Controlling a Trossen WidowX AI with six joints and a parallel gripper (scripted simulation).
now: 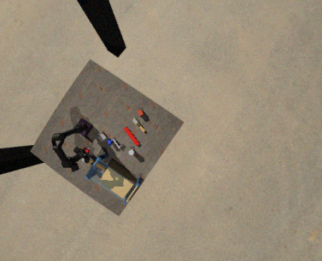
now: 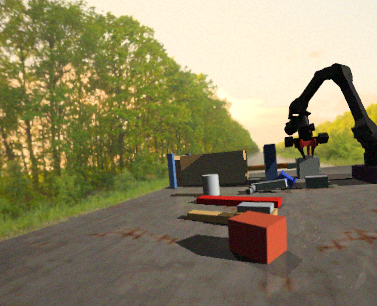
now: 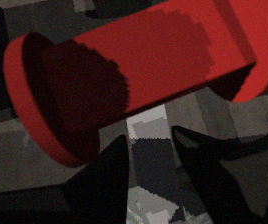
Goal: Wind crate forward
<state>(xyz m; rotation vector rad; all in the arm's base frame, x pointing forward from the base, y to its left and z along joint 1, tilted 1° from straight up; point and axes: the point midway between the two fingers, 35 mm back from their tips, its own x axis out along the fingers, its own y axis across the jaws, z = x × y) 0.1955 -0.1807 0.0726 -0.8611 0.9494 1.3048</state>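
My gripper tip is 30 mm to the right of the red knob and 50 mm below it. Also, from my gripper tip: winch handle with red grip: 10 mm to the right, 20 mm above; dark block: 20 mm ahead, 190 mm to the left, 70 mm below; winch: 20 mm behind, 80 mm to the right, 60 mm below.
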